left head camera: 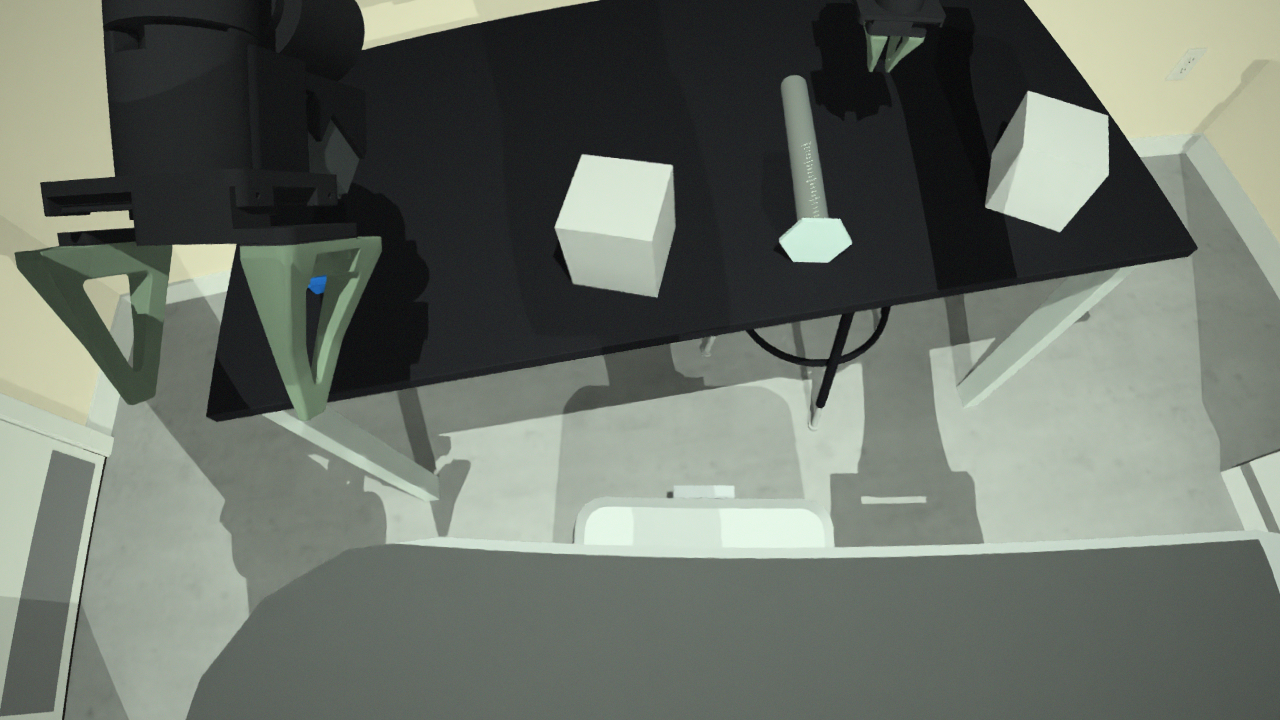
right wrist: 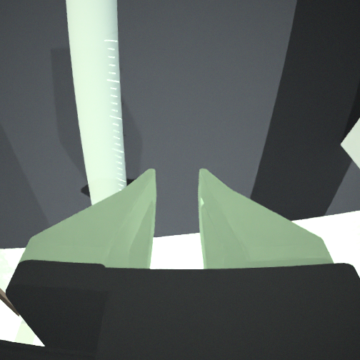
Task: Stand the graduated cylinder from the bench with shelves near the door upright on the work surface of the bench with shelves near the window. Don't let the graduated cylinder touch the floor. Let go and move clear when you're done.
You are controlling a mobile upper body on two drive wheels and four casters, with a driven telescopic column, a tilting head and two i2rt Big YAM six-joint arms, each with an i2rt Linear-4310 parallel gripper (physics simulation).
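Frame: origin at the left arm's base, x ahead, y left, z up, level; centimetres.
Seen in the pictures: left gripper, fingertip midpoint: (left head camera: 221,408); right gripper, fingertip midpoint: (left head camera: 878,69).
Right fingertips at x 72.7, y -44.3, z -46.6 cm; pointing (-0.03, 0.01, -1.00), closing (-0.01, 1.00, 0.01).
A point is followed by its place in that frame.
The graduated cylinder (left head camera: 808,165) @(x 67.2, y -36.5, z -59.2 cm) (right wrist: 100,100) lies on its side on the black bench top (left head camera: 501,268) @(x 54.0, y 7.4, z -64.8 cm), its hexagonal base towards the near edge in the left head camera view. In the right wrist view its lower end is hidden behind a finger. My right gripper (left head camera: 879,70) @(x 72.7, y -44.3, z -46.6 cm) (right wrist: 176,180) is shut and empty, its fingertips close together with a narrow gap. It is beside the cylinder's far end, to the right in the head view, apart from it. My left gripper (left head camera: 221,409) @(x 15.0, y 1.0, z -15.8 cm) is wide open and empty at the left, over the bench's near left corner.
A white block (left head camera: 617,223) @(x 51.5, y -11.0, z -51.8 cm) lies left of the cylinder and another white block (left head camera: 1049,165) @(x 63.3, y -68.6, z -53.4 cm) lies at the right end of the bench. A black ring and legs of a stool (left head camera: 834,358) @(x 60.0, y -49.8, z -109.1 cm) show under the front edge. A blue object (left head camera: 316,283) @(x 50.6, y 35.0, z -61.9 cm) shows through the left gripper's finger.
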